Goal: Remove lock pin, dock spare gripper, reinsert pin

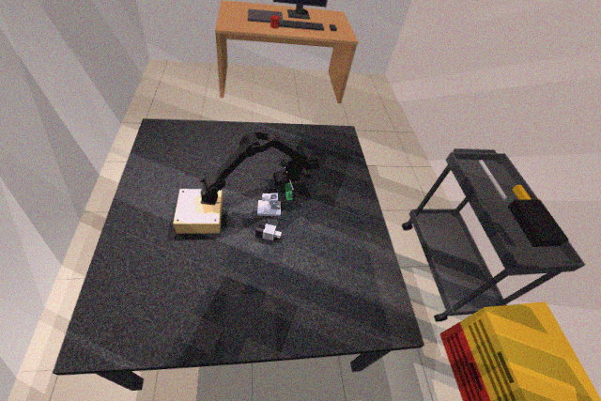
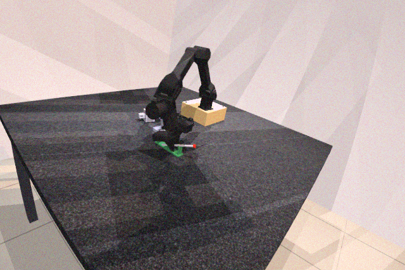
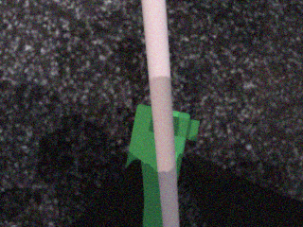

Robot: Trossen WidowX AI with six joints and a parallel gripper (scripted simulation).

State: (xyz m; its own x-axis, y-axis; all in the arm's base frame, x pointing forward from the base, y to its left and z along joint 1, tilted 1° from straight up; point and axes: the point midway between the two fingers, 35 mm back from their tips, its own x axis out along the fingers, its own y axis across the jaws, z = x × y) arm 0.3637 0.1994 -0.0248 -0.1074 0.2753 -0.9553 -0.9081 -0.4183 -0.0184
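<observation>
My gripper tip is 40 mm to the left of the green cradle and 10 mm below it. Also, from my gripper tip: grey mount (80 mm behind, 170 mm to the right, 40 mm above); then spare gripper (70 mm behind, 320 mm to the right, 10 mm above).
</observation>
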